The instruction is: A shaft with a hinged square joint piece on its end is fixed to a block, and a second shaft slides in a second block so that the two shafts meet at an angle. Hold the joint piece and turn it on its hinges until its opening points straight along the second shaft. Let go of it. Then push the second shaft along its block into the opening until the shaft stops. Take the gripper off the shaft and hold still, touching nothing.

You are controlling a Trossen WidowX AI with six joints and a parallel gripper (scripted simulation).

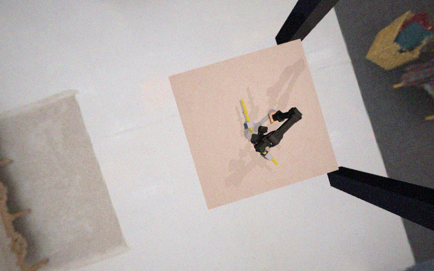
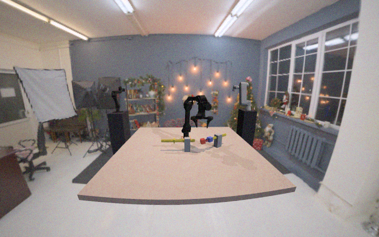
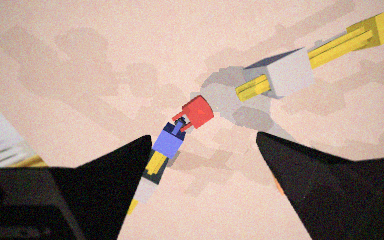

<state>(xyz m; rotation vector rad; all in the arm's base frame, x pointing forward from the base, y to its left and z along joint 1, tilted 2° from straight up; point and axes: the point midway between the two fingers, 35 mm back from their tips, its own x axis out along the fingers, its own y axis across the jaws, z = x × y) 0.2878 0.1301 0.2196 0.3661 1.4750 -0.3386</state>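
The red joint piece is 20 mm to the left of my gripper tip and 120 mm below it.
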